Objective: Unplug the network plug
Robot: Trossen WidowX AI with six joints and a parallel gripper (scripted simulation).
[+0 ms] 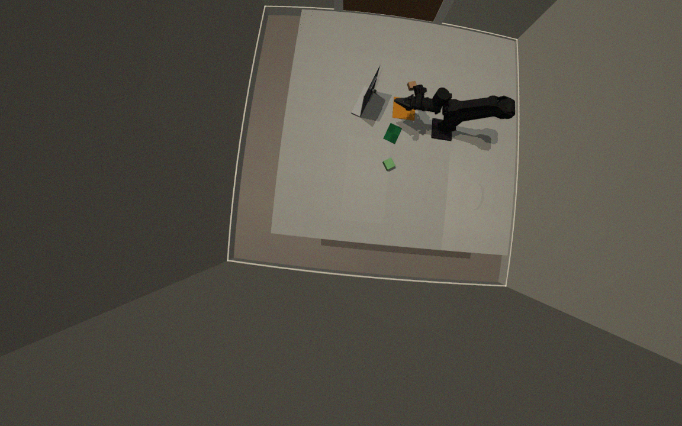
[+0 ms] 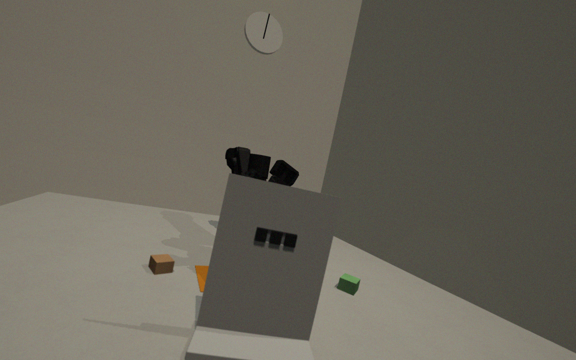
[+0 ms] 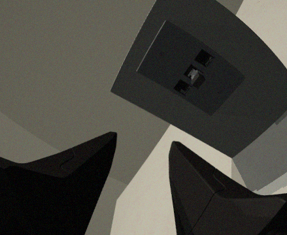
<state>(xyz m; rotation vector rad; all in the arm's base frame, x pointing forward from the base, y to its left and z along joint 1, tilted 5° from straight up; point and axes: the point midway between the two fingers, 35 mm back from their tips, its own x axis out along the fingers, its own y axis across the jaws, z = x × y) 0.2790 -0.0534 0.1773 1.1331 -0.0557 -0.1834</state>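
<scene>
My gripper tip is now 90 mm short of the network plug, 70 mm to the left of it and 30 mm above it. Round my gripper tip: orange marked square 100 mm behind, 40 mm to the right, 190 mm below; grey upright panel 110 mm ahead, 80 mm to the right, 90 mm below; dark green flat patch 20 mm behind, 90 mm to the left, 190 mm below.
</scene>
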